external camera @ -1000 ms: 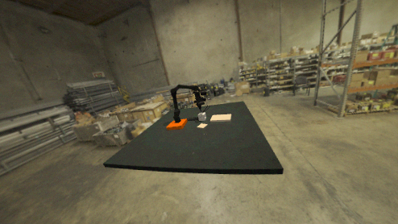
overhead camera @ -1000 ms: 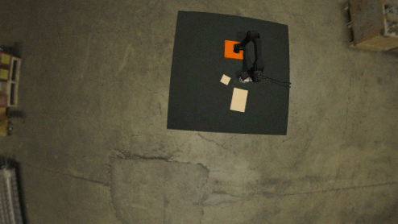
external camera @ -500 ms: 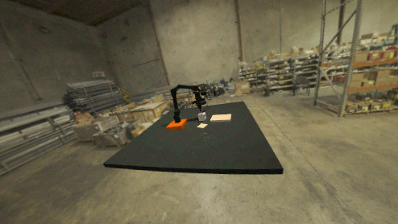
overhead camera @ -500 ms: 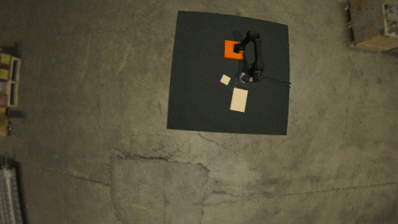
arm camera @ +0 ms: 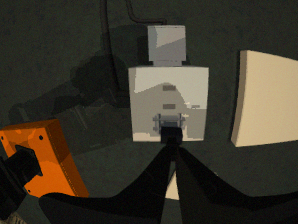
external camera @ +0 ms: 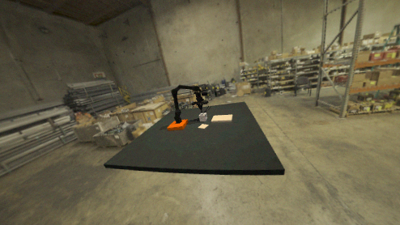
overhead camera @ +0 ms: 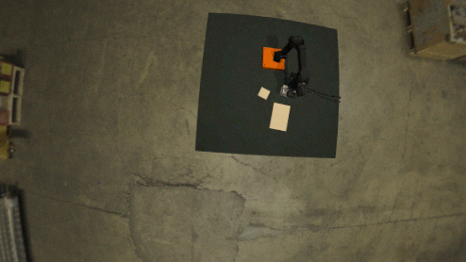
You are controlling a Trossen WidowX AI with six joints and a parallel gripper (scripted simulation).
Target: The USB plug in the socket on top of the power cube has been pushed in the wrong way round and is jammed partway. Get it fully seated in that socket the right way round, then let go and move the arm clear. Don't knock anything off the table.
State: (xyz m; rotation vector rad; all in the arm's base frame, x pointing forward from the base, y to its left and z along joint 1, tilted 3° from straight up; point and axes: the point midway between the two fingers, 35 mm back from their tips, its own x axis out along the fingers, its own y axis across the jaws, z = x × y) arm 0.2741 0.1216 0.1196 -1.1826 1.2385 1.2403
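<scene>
My gripper tip is now 20 mm above the USB plug. From my gripper tip the other things lie so: tan square: 160 mm to the right, 130 mm below, 60 mm ahead; then long tan block: 230 mm ahead, 120 mm below, 20 mm to the left.
</scene>
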